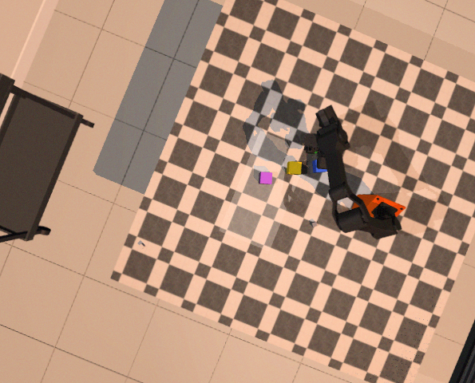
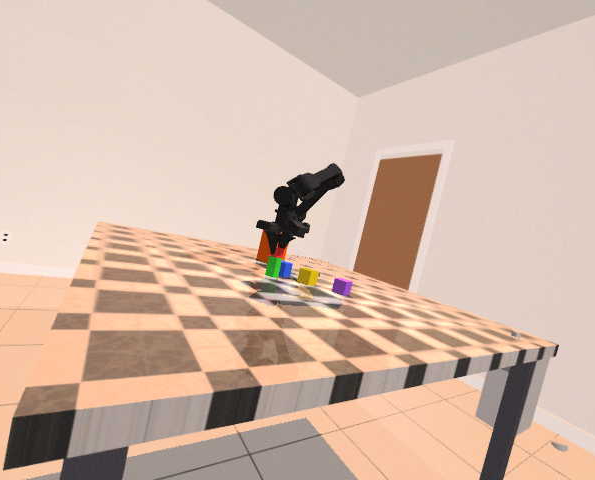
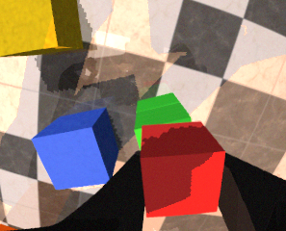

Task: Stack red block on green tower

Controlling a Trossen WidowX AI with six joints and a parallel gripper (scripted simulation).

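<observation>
The red block is 10 mm above my gripper tip. From my gripper tip the other things lie so: green block: 20 mm below; blue block: 40 mm behind, 60 mm to the left, 50 mm below; yellow block: 50 mm ahead, 110 mm to the left, 50 mm below.
</observation>
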